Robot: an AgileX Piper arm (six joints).
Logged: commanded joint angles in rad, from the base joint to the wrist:
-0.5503 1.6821 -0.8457 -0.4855 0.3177 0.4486
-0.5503 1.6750 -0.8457 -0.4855 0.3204 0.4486
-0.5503 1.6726 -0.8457 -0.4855 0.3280 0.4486
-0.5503 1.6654 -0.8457 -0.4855 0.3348 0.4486
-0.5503 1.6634 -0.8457 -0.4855 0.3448 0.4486
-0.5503 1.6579 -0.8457 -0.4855 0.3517 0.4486
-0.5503 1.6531 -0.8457 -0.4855 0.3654 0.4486
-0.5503 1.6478 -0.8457 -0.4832 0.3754 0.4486
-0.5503 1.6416 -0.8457 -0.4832 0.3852 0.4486
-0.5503 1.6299 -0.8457 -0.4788 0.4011 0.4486
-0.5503 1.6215 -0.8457 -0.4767 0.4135 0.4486
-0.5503 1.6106 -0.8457 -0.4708 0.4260 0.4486
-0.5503 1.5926 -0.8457 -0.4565 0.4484 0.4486
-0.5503 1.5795 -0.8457 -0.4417 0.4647 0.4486
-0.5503 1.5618 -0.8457 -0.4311 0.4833 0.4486
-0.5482 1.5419 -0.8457 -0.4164 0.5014 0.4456
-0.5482 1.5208 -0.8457 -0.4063 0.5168 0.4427
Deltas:
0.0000 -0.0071 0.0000 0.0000 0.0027 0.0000
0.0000 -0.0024 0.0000 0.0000 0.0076 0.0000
0.0000 -0.0072 0.0000 0.0000 0.0068 0.0000
0.0000 -0.0020 0.0000 0.0000 0.0100 0.0000
0.0000 -0.0055 0.0000 0.0000 0.0069 0.0000
0.0000 -0.0048 0.0000 0.0000 0.0137 0.0000
0.0000 -0.0053 0.0000 0.0023 0.0100 0.0000
0.0000 -0.0062 0.0000 0.0000 0.0098 0.0000
0.0000 -0.0117 0.0000 0.0044 0.0159 0.0000
0.0000 -0.0084 0.0000 0.0021 0.0124 0.0000
0.0000 -0.0109 0.0000 0.0059 0.0125 0.0000
0.0000 -0.0180 0.0000 0.0143 0.0224 0.0000
0.0000 -0.0131 0.0000 0.0148 0.0163 0.0000
0.0000 -0.0177 0.0000 0.0106 0.0186 0.0000
0.0021 -0.0199 0.0000 0.0147 0.0181 -0.0030
0.0000 -0.0211 0.0000 0.0101 0.0154 -0.0029

